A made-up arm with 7 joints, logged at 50 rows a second.
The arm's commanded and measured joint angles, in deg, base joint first. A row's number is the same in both.
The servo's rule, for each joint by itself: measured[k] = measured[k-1] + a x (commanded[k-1-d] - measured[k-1]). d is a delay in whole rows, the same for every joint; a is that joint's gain. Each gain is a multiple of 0.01, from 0.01 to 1. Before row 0 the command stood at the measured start. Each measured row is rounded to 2 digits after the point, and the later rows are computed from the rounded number. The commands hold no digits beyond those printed.
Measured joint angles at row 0:
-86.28 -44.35 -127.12 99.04 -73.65 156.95 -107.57
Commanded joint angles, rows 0 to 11:
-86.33 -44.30 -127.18 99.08 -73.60 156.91 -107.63
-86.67 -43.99 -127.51 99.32 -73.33 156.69 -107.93
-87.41 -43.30 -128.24 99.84 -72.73 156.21 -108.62
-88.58 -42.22 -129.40 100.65 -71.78 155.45 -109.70
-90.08 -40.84 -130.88 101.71 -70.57 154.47 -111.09
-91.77 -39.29 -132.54 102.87 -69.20 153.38 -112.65
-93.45 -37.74 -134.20 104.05 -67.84 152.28 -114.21
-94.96 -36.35 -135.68 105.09 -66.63 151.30 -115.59
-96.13 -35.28 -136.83 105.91 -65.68 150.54 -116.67
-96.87 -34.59 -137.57 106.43 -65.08 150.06 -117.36
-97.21 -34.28 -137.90 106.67 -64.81 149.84 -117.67
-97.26 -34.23 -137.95 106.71 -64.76 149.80 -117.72
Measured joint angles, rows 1 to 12:
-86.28 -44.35 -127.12 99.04 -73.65 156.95 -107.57
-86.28 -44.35 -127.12 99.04 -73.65 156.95 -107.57
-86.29 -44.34 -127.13 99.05 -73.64 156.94 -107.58
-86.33 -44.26 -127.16 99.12 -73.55 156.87 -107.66
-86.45 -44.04 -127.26 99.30 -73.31 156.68 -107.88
-86.68 -43.62 -127.45 99.64 -72.87 156.32 -108.30
-87.05 -42.98 -127.76 100.16 -72.20 155.78 -108.94
-87.57 -42.13 -128.19 100.84 -71.33 155.08 -109.79
-88.22 -41.12 -128.73 101.64 -70.32 154.27 -110.81
-88.96 -40.02 -129.36 102.50 -69.25 153.41 -111.91
-89.75 -38.93 -130.03 103.35 -68.21 152.58 -113.00
-90.53 -37.93 -130.71 104.12 -67.30 151.85 -114.00
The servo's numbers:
d 2
a 0.11 0.23 0.09 0.25 0.29 0.29 0.23

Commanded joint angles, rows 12 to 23:
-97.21 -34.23 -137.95 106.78 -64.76 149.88 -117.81
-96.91 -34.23 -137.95 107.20 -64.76 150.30 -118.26
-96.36 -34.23 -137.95 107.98 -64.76 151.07 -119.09
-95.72 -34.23 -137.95 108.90 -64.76 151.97 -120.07
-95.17 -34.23 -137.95 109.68 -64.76 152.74 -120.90
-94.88 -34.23 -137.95 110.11 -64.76 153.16 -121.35
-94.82 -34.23 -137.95 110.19 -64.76 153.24 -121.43
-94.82 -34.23 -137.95 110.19 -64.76 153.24 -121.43
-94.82 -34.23 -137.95 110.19 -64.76 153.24 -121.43
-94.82 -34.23 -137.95 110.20 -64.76 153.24 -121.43
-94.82 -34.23 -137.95 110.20 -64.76 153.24 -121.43
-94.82 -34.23 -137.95 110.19 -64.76 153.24 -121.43
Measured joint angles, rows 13 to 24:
-91.26 -37.09 -131.36 104.76 -66.58 151.27 -114.84
-91.92 -36.43 -131.95 105.25 -66.05 150.84 -115.50
-92.50 -35.92 -132.49 105.63 -65.68 150.56 -116.03
-92.99 -35.53 -132.98 106.02 -65.41 150.48 -116.54
-93.36 -35.23 -133.43 106.51 -65.22 150.65 -117.13
-93.62 -35.00 -133.84 107.11 -65.09 151.03 -117.81
-93.79 -34.82 -134.21 107.75 -64.99 151.53 -118.52
-93.91 -34.68 -134.55 108.34 -64.92 152.00 -119.17
-94.01 -34.58 -134.86 108.80 -64.87 152.36 -119.69
-94.10 -34.50 -135.14 109.15 -64.84 152.62 -120.09
-94.18 -34.44 -135.39 109.41 -64.82 152.80 -120.40
-94.25 -34.39 -135.62 109.61 -64.80 152.93 -120.64

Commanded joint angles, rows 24 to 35:
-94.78 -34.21 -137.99 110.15 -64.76 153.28 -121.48
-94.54 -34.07 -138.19 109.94 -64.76 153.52 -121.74
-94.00 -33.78 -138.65 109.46 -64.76 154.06 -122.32
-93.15 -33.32 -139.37 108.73 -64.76 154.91 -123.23
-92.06 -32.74 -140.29 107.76 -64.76 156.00 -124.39
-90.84 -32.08 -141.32 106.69 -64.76 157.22 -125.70
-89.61 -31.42 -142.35 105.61 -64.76 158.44 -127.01
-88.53 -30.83 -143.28 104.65 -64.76 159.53 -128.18
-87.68 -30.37 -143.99 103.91 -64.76 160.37 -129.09
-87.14 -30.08 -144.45 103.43 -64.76 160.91 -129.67
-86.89 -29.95 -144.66 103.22 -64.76 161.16 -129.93
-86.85 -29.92 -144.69 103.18 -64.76 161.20 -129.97
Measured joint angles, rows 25 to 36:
-94.31 -34.35 -135.83 109.76 -64.79 153.02 -120.82
-94.37 -34.32 -136.02 109.87 -64.78 153.08 -120.96
-94.42 -34.29 -136.20 109.94 -64.77 153.14 -121.08
-94.43 -34.24 -136.38 109.94 -64.77 153.25 -121.23
-94.38 -34.13 -136.58 109.82 -64.77 153.48 -121.48
-94.24 -33.94 -136.83 109.55 -64.77 153.89 -121.88
-94.00 -33.66 -137.14 109.10 -64.77 154.50 -122.46
-93.65 -33.30 -137.52 108.50 -64.77 155.29 -123.21
-93.21 -32.87 -137.95 107.78 -64.77 156.20 -124.08
-92.70 -32.40 -138.43 107.00 -64.77 157.17 -125.02
-92.15 -31.93 -138.93 106.23 -64.77 158.10 -125.96
-91.60 -31.50 -139.43 105.53 -64.77 158.91 -126.81

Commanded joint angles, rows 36 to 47:
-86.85 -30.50 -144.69 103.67 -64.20 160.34 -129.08
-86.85 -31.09 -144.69 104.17 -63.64 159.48 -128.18
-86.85 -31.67 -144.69 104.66 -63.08 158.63 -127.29
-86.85 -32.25 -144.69 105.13 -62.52 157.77 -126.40
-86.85 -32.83 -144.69 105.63 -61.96 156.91 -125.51
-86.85 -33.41 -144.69 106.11 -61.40 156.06 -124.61
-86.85 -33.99 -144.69 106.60 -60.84 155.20 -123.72
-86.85 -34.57 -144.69 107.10 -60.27 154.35 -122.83
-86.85 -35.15 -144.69 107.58 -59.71 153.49 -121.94
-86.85 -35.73 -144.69 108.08 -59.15 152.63 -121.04
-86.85 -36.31 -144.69 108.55 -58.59 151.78 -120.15
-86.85 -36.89 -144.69 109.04 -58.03 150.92 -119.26
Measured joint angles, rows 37 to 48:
-91.08 -31.14 -139.90 104.95 -64.77 159.56 -127.53
-90.61 -30.86 -140.33 104.51 -64.77 160.04 -128.09
-90.20 -30.78 -140.72 104.30 -64.60 160.13 -128.32
-89.83 -30.85 -141.08 104.27 -64.32 159.94 -128.29
-89.50 -31.04 -141.40 104.37 -63.96 159.56 -128.06
-89.21 -31.32 -141.70 104.56 -63.54 159.04 -127.68
-88.95 -31.67 -141.97 104.83 -63.08 158.42 -127.18
-88.72 -32.07 -142.21 105.15 -62.59 157.74 -126.59
-88.51 -32.51 -142.43 105.51 -62.08 157.00 -125.93
-88.33 -32.98 -142.63 105.91 -61.56 156.23 -125.22
-88.17 -33.48 -142.82 106.33 -61.02 155.44 -124.47
-88.02 -34.00 -142.99 106.77 -60.48 154.63 -123.68

